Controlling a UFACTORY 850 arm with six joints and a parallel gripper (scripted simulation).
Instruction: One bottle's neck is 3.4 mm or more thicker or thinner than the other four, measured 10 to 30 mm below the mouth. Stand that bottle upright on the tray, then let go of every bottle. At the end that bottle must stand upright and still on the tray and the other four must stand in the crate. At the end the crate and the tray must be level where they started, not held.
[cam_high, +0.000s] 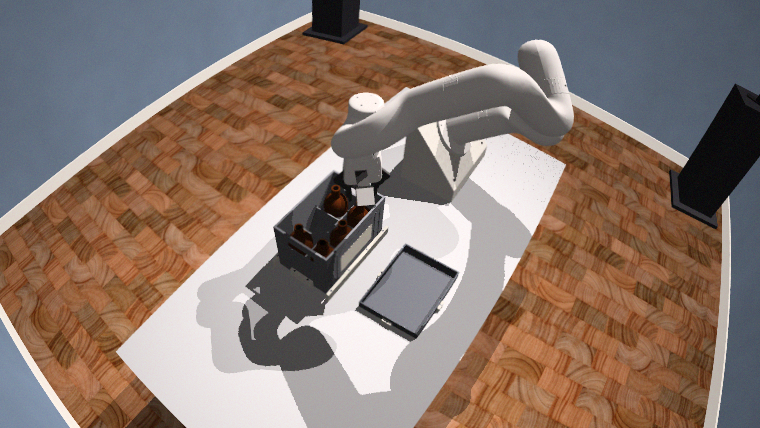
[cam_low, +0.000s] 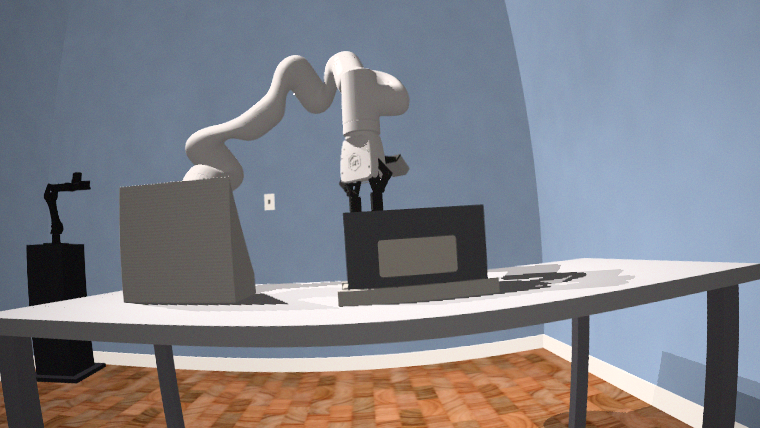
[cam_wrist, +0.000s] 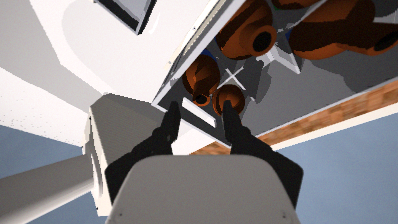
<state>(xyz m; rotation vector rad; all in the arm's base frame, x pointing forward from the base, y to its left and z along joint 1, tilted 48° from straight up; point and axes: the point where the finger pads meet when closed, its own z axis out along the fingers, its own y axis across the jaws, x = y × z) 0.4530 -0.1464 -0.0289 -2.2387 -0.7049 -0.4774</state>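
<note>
Right now my hand is 12 cm above the dark grey crate, 8 cm short of it and 5 cm to the left of it. The rest, counted from my hand: dark tray: 22 cm to the left, 19 cm below, 10 cm ahead; bottle: 18 cm ahead, 11 cm below, 2 cm to the right.
</note>
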